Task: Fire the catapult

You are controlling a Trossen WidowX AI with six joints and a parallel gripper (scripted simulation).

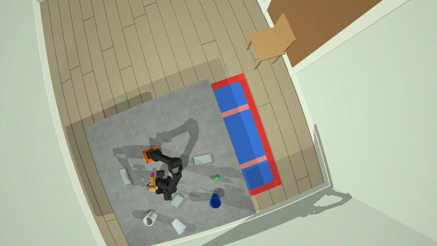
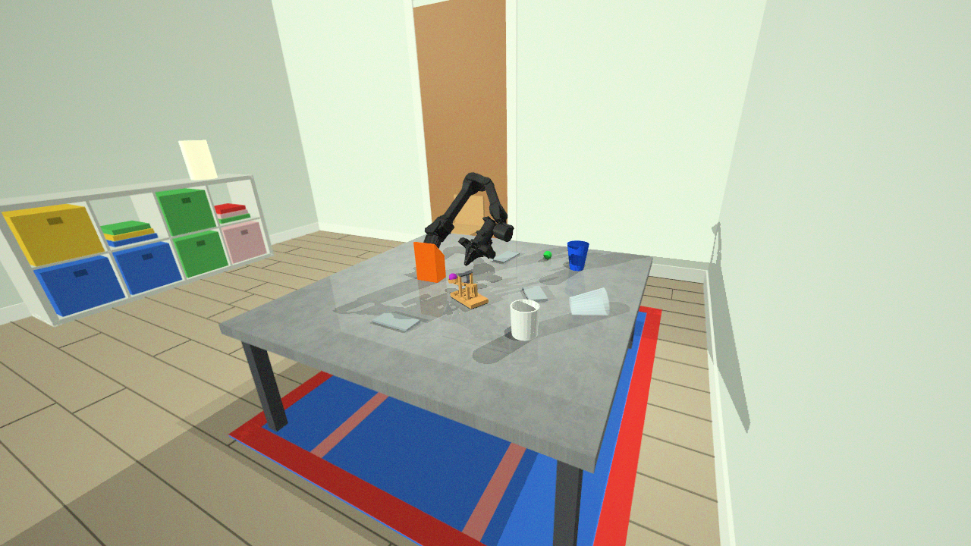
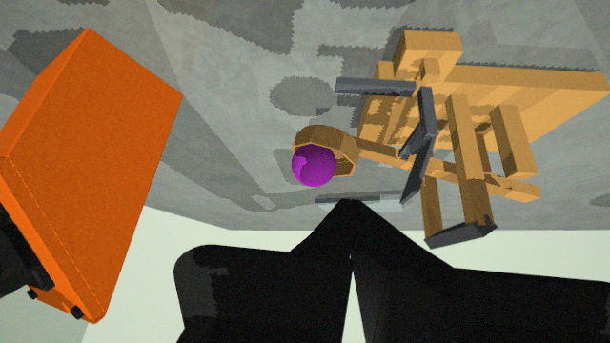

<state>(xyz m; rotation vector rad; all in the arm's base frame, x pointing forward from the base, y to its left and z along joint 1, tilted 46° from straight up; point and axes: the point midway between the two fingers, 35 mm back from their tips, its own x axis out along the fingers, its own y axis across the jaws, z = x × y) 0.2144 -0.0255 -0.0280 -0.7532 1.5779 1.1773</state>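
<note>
The purple ball is 4 cm behind my gripper tip, 3 cm to the right of it and 4 cm below it. Round my gripper tip: white mug: 33 cm ahead, 24 cm to the right, 8 cm below; then green ball: 21 cm ahead, 46 cm to the left, 8 cm below; then wooden catapult: 3 cm ahead, 5 cm to the right, 5 cm below.
</note>
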